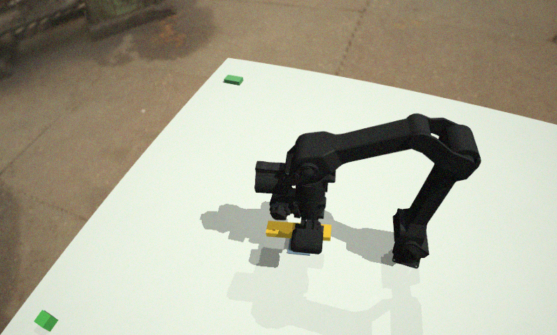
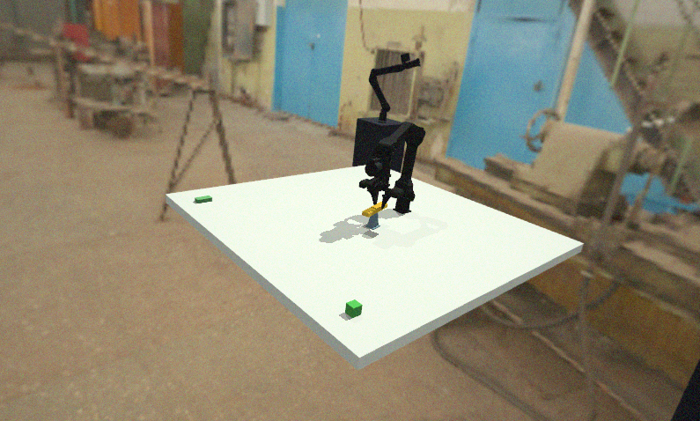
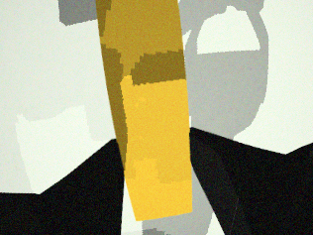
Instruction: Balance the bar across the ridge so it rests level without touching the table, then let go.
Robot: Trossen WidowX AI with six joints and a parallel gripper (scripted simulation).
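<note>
The yellow bar lies 3 cm ahead of my gripper tip and 1 cm to the left of it. Also, from my gripper tip: green cube 51 cm ahead, 44 cm to the left, 6 cm below; flat green block 51 cm ahead, 56 cm to the right, 7 cm below.
</note>
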